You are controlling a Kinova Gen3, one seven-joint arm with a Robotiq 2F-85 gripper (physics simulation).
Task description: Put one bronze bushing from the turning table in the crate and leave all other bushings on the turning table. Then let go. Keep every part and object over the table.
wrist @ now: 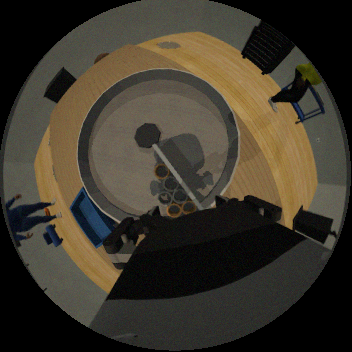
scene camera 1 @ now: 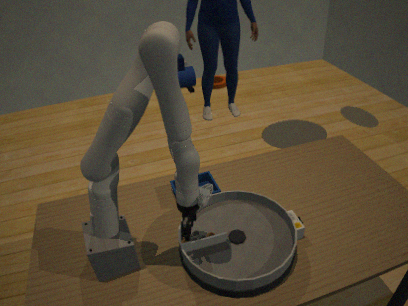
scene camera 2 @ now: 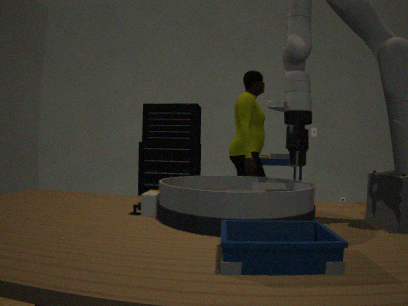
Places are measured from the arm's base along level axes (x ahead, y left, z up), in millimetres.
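Pixels of known places: gripper, between the fingertips: (wrist: 187, 207) (scene camera 1: 190, 229) (scene camera 2: 298, 166); arm's base, origin of its link: (scene camera 1: 106, 229).
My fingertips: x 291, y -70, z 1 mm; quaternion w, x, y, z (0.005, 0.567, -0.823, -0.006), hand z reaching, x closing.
Ahead of a thing's pixels: the offset from my fingertips to its top centre. "pt": to the spot under its first point.
The grey turning table (scene camera 1: 235, 281) (scene camera 2: 235, 202) (wrist: 85, 150) holds a cluster of bushings beside its pale divider {pt dx +52, dy -12, dz -67 mm} (scene camera 1: 207, 242) (wrist: 177, 174). In the wrist view three are bronze rings: one bushing {dx +71, dy +14, dz -65 mm} (wrist: 155, 173) toward the hub, and two side by side near the rim, a left one {dx -13, dy +34, dz -65 mm} (wrist: 168, 210) and a right one {dx -24, dy +4, dz -65 mm} (wrist: 194, 209). Several grey bushings (wrist: 171, 183) lie between them. My gripper (scene camera 1: 186, 238) (scene camera 2: 298, 164) (wrist: 187, 207) is open and empty, pointing down above the rim-side bushings, its tips higher than the rim. The blue crate {dx +65, dy +332, dz -93 mm} (scene camera 1: 217, 187) (scene camera 2: 282, 258) stands beside the turning table.
A white box {pt dx +397, dy +2, dz -85 mm} (scene camera 1: 296, 224) (scene camera 2: 149, 203) adjoins the turning table's outer wall. The dark hub {dx +165, dy +4, dz -82 mm} (scene camera 1: 237, 237) (wrist: 147, 135) stands at its centre, at the divider's inner end. The raised wall runs all around. Two people stand beyond the wooden table (scene camera 1: 345, 210).
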